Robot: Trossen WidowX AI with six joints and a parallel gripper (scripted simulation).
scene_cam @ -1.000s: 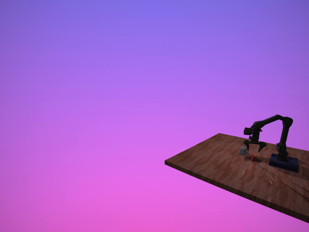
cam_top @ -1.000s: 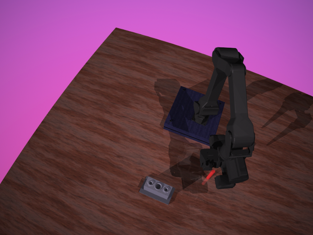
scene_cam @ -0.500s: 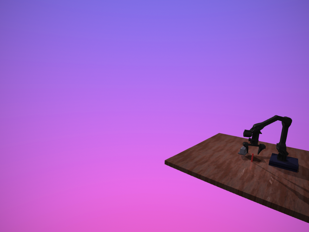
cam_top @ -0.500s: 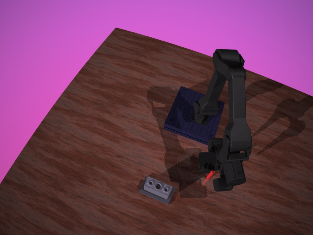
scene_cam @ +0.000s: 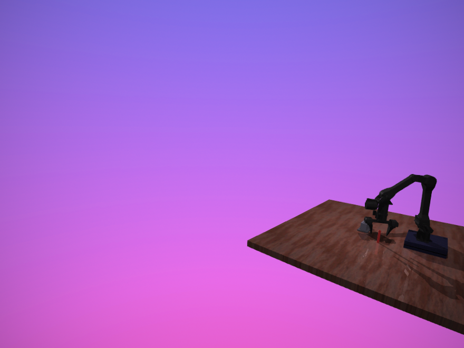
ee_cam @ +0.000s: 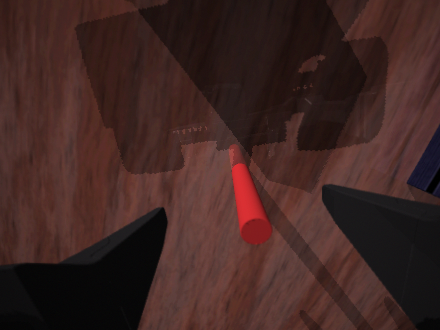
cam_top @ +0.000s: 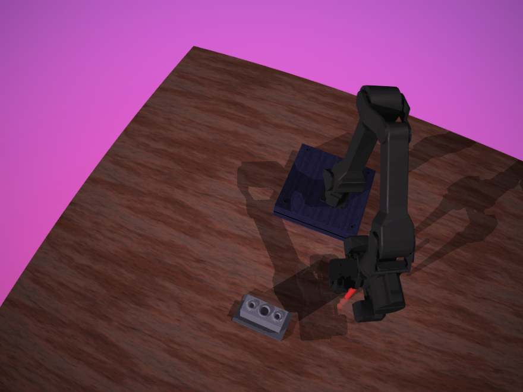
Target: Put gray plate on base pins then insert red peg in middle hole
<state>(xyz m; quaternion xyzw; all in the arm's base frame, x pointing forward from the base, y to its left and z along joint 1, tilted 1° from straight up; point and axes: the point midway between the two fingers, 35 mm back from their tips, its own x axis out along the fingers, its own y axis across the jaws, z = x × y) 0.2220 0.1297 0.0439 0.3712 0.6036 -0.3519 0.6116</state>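
The red peg lies 10 mm below my gripper tip. Round my gripper tip: gray plate: 160 mm to the right, 130 mm ahead, 10 mm below.
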